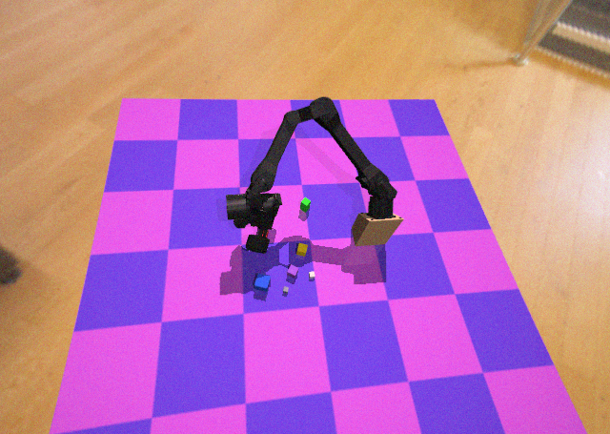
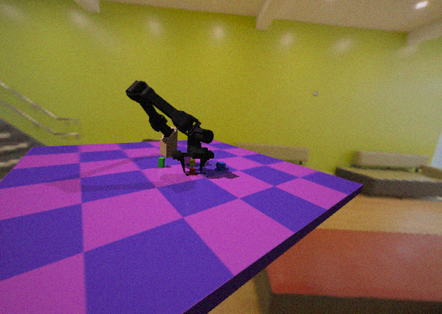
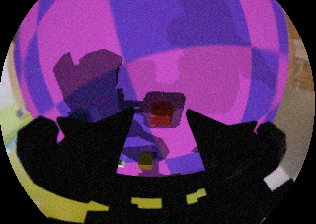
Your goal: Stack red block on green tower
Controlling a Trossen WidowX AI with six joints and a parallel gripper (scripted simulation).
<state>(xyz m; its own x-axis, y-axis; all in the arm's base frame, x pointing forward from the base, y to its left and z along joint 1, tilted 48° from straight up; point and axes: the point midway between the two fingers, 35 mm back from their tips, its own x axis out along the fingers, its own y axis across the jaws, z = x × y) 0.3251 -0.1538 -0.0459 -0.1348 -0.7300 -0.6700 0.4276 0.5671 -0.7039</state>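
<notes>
The yellow block lies 11 cm behind my gripper tip, 8 cm to the left of it and 1 cm above it. The rest, counted from my gripper tip: purple block (6 cm behind, 14 cm to the left, 1 cm above); blue block (3 cm ahead, 16 cm to the left, 1 cm above); red block (1 cm above).
</notes>
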